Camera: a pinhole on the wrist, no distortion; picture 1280 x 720 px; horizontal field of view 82.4 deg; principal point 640.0 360.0 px. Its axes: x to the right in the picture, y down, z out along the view. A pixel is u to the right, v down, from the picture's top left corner.
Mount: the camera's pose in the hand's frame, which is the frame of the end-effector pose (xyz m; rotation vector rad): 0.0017 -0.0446 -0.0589 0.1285 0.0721 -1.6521
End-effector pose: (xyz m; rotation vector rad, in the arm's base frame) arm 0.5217 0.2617 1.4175 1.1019 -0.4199 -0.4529
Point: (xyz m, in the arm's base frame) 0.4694 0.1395 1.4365
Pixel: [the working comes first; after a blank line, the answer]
In the camera's frame: -0.0337 0.0278 0.1822

504.9 471.7
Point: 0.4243 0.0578 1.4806
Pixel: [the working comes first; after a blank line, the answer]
In the camera's frame: -0.0506 0.0418 0.2831

509.3 468.0
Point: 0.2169 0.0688 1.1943
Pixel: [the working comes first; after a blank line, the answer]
In the camera's frame: 0.2507 -0.1401 0.3175

1217.3 37.4
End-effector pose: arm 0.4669 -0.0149 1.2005 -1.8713 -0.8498 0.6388
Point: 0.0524 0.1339 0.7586
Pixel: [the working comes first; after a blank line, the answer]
In the camera's frame: -0.3496 -0.1176 0.5890

206.0 214.1
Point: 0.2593 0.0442 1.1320
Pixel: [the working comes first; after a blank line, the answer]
In the camera's frame: -0.0573 -0.0740 0.2681

483.7 158.2
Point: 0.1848 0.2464 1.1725
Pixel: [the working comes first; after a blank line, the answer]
In the camera's frame: 0.0338 0.0488 0.4252

698.1 443.9
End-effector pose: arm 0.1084 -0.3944 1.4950 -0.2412 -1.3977 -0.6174
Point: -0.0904 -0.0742 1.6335
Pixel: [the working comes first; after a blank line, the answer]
In the camera's frame: -0.2811 0.0314 0.3804

99.8 420.3
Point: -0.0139 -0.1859 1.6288
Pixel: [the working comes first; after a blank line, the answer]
In the camera's frame: -0.2169 0.0603 0.2647

40.9 526.6
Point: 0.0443 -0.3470 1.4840
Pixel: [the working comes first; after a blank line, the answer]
In the camera's frame: -0.0613 -0.0276 0.1291

292.7 203.8
